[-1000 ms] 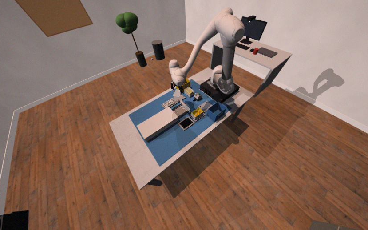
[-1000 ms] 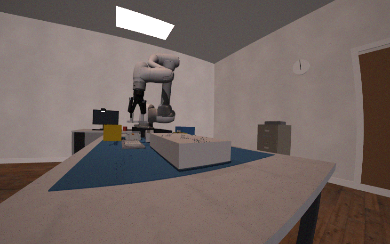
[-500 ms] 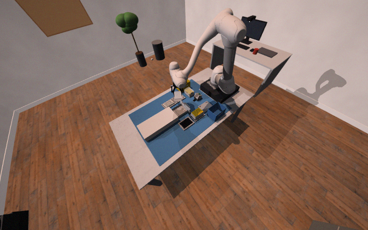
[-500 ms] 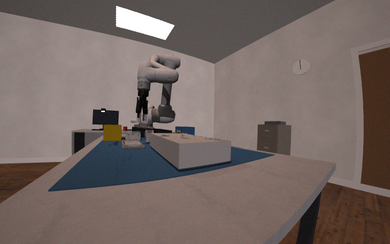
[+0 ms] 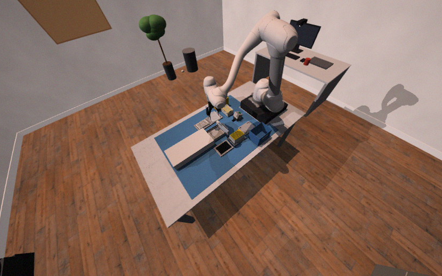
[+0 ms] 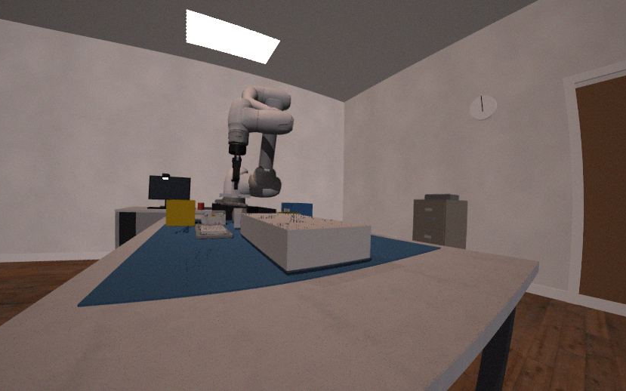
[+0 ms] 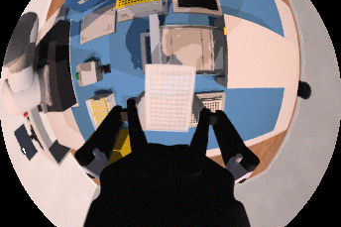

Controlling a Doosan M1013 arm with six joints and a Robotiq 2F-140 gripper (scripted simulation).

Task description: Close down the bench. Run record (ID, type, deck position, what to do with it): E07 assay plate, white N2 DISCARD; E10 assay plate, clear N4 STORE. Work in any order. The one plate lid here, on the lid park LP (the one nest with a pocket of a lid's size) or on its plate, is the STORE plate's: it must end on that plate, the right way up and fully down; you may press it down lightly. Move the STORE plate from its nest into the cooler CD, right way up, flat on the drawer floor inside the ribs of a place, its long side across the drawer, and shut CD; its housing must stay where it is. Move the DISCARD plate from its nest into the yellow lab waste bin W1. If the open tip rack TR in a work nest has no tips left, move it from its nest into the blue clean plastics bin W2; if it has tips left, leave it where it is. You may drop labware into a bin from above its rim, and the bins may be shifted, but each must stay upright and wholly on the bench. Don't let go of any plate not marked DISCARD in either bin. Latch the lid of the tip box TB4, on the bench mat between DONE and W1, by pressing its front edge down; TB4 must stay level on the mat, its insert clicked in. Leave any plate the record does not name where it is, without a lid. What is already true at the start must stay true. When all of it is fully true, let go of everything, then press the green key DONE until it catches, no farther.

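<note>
The cooler drawer lies 140 mm below my hand, 110 mm to the left of it and 90 mm ahead of it. The rest, counted from my hand: white cooler CD: 220 mm ahead, 130 mm to the left, 130 mm below; then label N2: 150 mm below, 90 mm to the right, 40 mm ahead; then white gridded plate: 150 mm below, 120 mm ahead, 80 mm to the right.
</note>
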